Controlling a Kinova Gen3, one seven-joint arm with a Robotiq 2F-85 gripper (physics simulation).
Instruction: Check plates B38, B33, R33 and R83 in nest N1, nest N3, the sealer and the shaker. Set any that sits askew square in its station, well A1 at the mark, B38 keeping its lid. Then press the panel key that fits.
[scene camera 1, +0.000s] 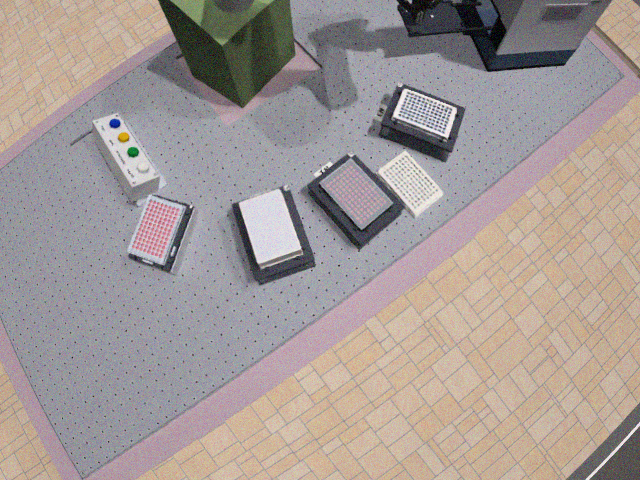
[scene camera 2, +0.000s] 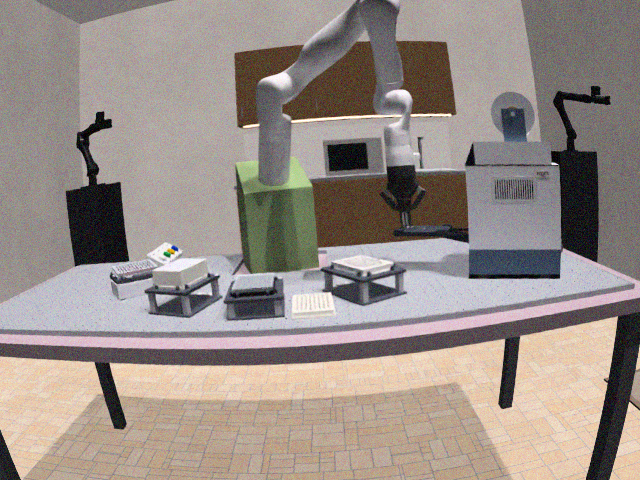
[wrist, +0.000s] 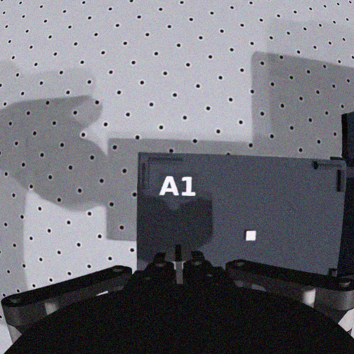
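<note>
My gripper (scene camera 1: 421, 6) (scene camera 2: 405, 221) (wrist: 178, 259) is shut and empty above the sealer's dark tray (scene camera 1: 442, 28) (wrist: 295, 200), which is marked A1 and bears no plate. The sealer (scene camera 1: 550, 33) (scene camera 2: 511, 217) is at the right. Nest N3 (scene camera 1: 421, 146) (scene camera 2: 366, 285) holds a white-rimmed plate (scene camera 1: 424, 113) (scene camera 2: 360, 265). A tall white plate or lidded plate (scene camera 1: 271, 227) (scene camera 2: 179, 272) sits on the left nest (scene camera 1: 306, 255) (scene camera 2: 184, 295). The shaker (scene camera 1: 180, 240) (scene camera 2: 131, 288) bears a red-welled plate (scene camera 1: 157, 229) (scene camera 2: 133, 269). Plate names are unreadable and small skews cannot be told.
The panel (scene camera 1: 124, 157) (scene camera 2: 164, 253) has blue, yellow, green and white keys. A middle nest (scene camera 1: 356, 237) (scene camera 2: 254, 307) holds a grey-pink plate (scene camera 1: 356, 193) (scene camera 2: 253, 283). A loose cream plate (scene camera 1: 410, 183) (scene camera 2: 313, 304) lies beside it. The green pedestal (scene camera 1: 240, 51) (scene camera 2: 278, 222) carries the arm.
</note>
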